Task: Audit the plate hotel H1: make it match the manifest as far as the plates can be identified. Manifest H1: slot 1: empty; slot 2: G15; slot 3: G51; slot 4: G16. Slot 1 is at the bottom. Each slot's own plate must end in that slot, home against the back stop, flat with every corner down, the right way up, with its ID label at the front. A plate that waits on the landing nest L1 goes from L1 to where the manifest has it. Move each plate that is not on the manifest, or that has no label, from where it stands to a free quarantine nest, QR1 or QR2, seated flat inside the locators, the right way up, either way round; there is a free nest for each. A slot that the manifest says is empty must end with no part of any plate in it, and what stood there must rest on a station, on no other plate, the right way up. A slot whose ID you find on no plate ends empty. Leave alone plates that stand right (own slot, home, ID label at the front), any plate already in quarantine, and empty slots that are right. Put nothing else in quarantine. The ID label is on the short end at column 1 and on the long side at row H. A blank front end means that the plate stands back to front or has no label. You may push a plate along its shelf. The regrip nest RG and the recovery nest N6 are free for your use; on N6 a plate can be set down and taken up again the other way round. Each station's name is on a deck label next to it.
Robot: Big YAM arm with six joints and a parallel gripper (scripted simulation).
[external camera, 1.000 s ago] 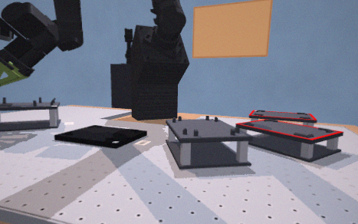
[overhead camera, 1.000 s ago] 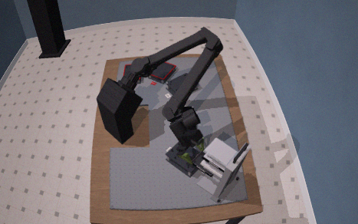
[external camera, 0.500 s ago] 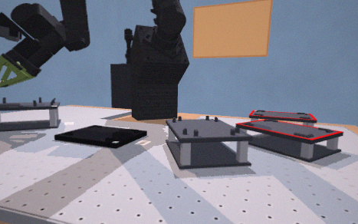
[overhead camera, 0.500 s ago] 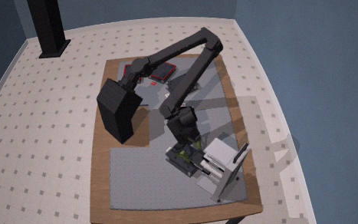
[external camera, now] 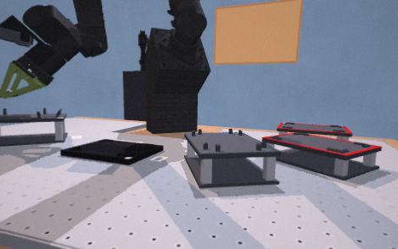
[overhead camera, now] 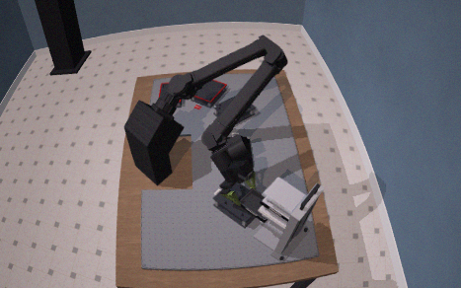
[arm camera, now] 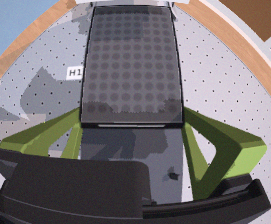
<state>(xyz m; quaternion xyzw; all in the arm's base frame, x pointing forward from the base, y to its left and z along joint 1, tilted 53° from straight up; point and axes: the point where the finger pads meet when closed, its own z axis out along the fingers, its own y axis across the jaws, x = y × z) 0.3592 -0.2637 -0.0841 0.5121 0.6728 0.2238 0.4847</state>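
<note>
The dark plate lies 40 mm ahead of my hand and 30 mm to the right of it. Round my hand: flat black pad 40 mm behind, 290 mm to the left, 110 mm below; h1 deck label 130 mm ahead, 20 mm to the left, 110 mm below; red-edged quarantine nest 410 mm behind, 630 mm to the left, 80 mm below.
</note>
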